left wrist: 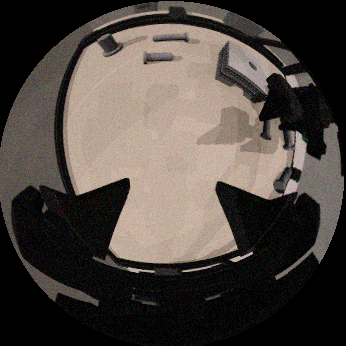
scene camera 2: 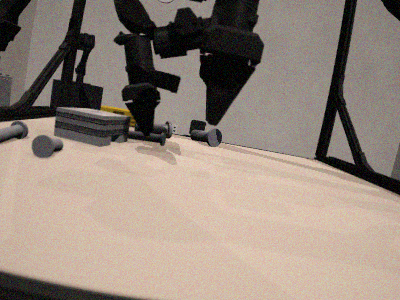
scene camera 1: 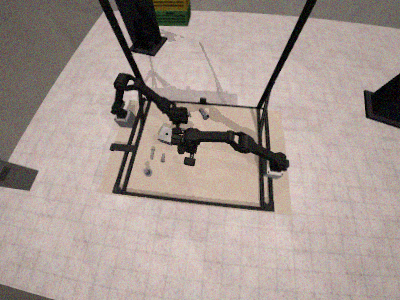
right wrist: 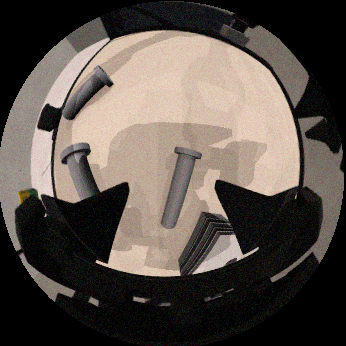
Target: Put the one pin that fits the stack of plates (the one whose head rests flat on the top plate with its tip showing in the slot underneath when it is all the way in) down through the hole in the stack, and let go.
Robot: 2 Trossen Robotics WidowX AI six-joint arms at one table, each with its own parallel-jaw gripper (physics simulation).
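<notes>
The grey plate stack (scene camera 1: 165,133) (scene camera 2: 90,125) (left wrist: 240,62) (right wrist: 197,245) lies flat; its hole shows in the left wrist view. My right gripper (scene camera 2: 146,133) (right wrist: 172,185) is open and empty, low over a slender pin (scene camera 2: 157,137) (left wrist: 266,129) (right wrist: 179,190) that lies beside the stack, its shank between the fingers in the right wrist view. A thicker pin (scene camera 2: 162,129) (left wrist: 289,139) (right wrist: 79,170) lies beside it, and another thick pin (scene camera 1: 204,114) (scene camera 2: 202,135) (left wrist: 283,180) (right wrist: 87,95) lies farther off. My left gripper (scene camera 2: 214,123) (left wrist: 173,184) is open and empty, above the table.
Two pins (left wrist: 171,37) (left wrist: 159,57) lie beyond the stack's other side, near a stubby pin (scene camera 1: 148,171) (left wrist: 110,45) standing head down. A black frame (scene camera 1: 192,202) edges the table. The two arms are close together near the stack. A green and yellow crate (scene camera 1: 172,15) stands behind.
</notes>
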